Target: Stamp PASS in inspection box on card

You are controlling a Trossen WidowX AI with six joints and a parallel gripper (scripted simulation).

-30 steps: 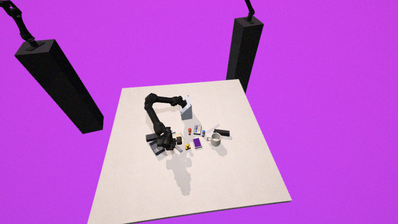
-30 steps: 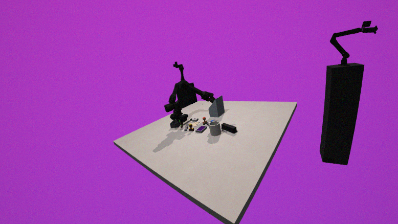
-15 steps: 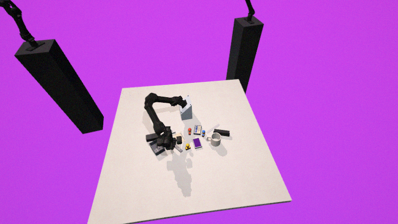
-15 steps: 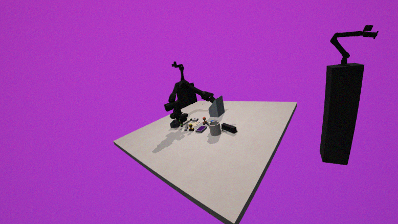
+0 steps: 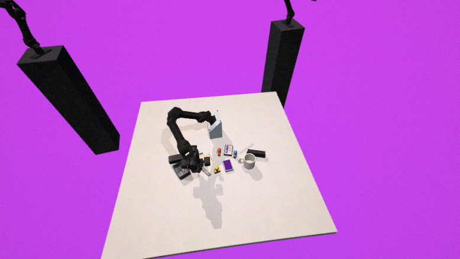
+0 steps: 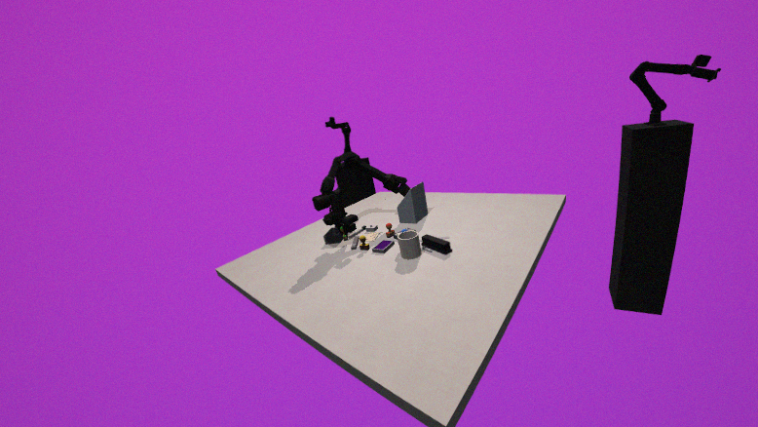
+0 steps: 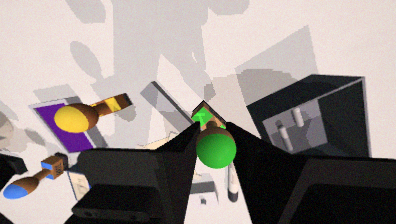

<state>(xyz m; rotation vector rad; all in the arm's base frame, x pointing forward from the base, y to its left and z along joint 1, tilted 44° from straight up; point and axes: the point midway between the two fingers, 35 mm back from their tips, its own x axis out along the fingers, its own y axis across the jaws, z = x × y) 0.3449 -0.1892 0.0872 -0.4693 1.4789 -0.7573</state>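
Right now the purple ink pad is 220 mm to the left of my gripper tip and 50 mm below it. Round my gripper tip: beige card 90 mm behind, 90 mm to the left, 50 mm below; grey bar 10 mm behind, 40 mm to the left, 40 mm below; green-knobbed stamp right at my gripper tip.
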